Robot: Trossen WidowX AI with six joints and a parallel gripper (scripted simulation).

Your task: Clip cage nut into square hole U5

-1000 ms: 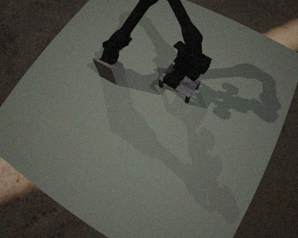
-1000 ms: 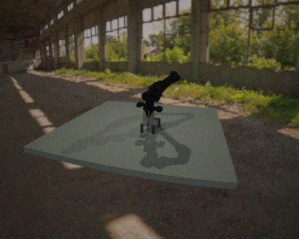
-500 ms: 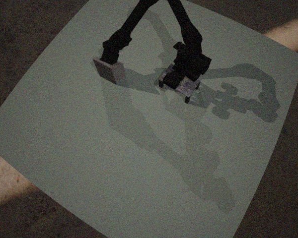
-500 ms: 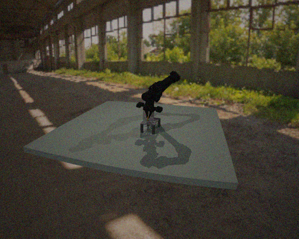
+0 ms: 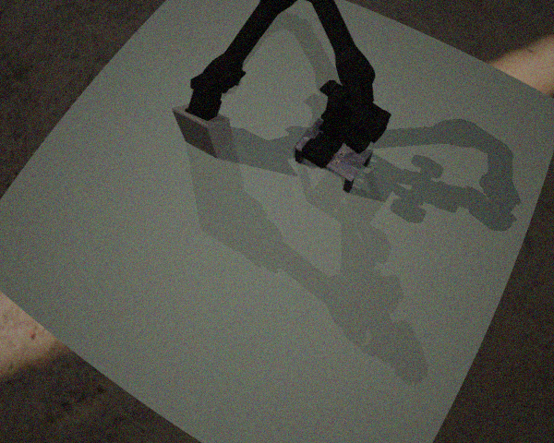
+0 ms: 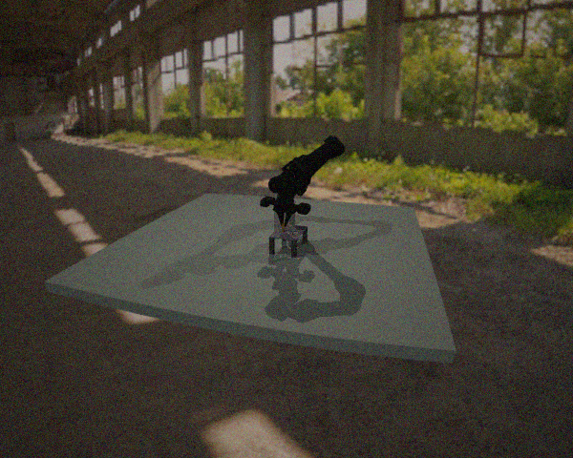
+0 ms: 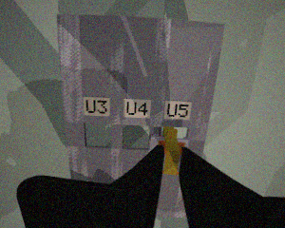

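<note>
My gripper tip is 1 cm above the cage nut.
</note>
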